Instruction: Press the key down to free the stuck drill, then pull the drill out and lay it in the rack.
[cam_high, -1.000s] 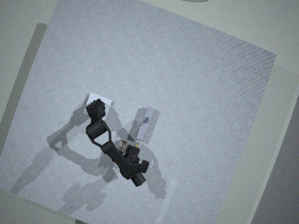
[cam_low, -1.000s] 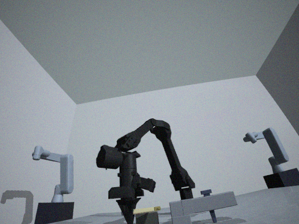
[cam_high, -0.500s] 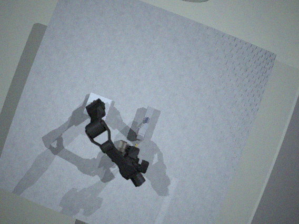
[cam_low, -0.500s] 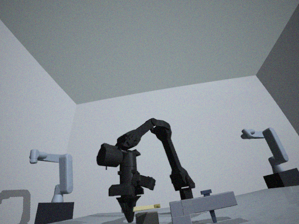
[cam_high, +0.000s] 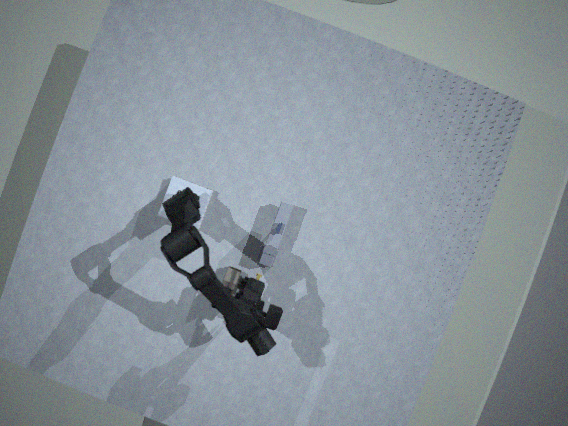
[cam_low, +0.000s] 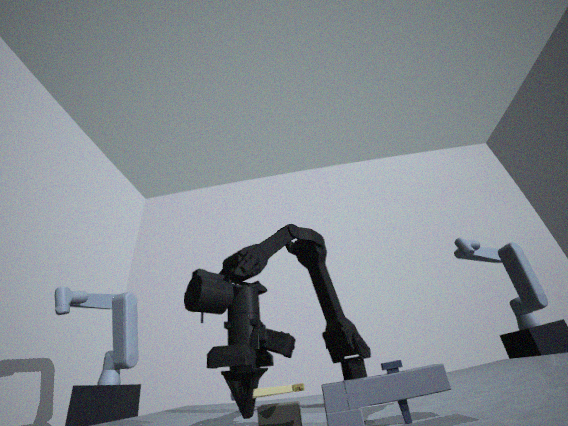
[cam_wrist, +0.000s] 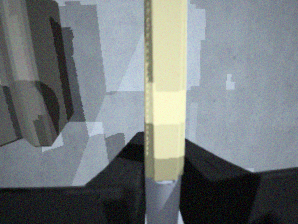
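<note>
My gripper tip is 4 cm to the right of the drill and 3 cm below it. From my gripper tip the other things lie so: rack (7 cm behind, 4 cm to the left, 1 cm below); long grey block (2 cm ahead, 20 cm to the left, 1 cm above); blue key (2 cm ahead, 23 cm to the left, 2 cm above).
</note>
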